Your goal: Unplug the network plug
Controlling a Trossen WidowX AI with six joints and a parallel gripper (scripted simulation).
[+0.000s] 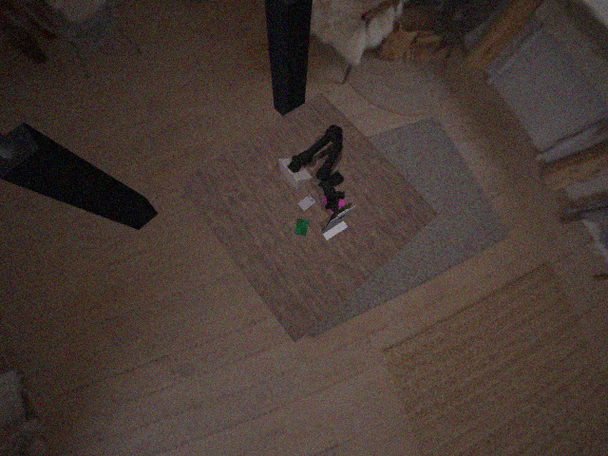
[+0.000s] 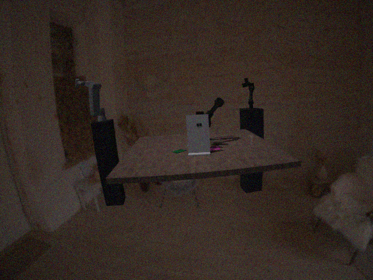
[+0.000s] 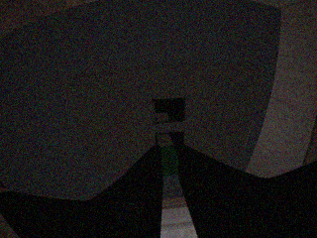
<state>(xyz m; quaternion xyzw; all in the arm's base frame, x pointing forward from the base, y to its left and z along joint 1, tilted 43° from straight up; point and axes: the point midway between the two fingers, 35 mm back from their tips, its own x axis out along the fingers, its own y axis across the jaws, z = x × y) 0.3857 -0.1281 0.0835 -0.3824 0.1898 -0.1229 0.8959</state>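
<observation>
The magenta square lies 10 cm behind my gripper tip, 13 cm to the left of it and 23 cm below it. From my gripper tip the other things lie so: upright grey panel: 3 cm ahead, 9 cm below.
</observation>
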